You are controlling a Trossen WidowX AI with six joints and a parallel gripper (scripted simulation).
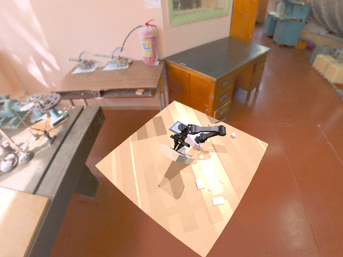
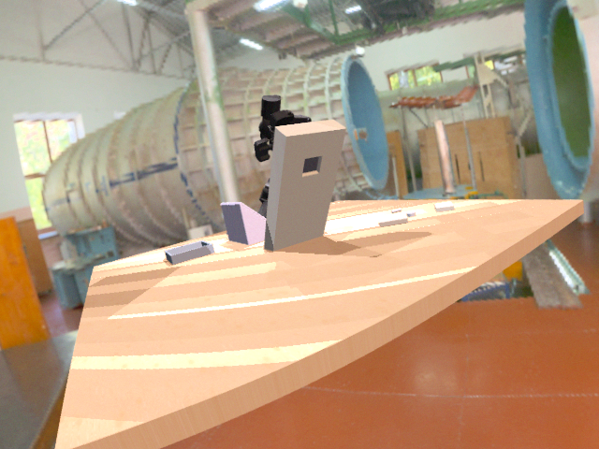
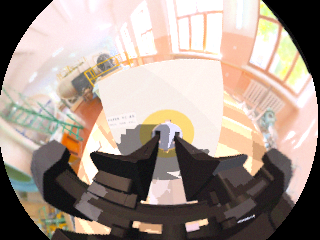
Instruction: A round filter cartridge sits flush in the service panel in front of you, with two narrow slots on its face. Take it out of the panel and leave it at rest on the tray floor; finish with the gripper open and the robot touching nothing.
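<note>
My gripper tip is 10 mm short of the round filter cartridge and 10 mm above it. The rest, counted from my gripper tip: grey service panel 30 mm behind, 80 mm below; then shallow blue-grey tray 440 mm behind, 230 mm to the right, 250 mm below.
</note>
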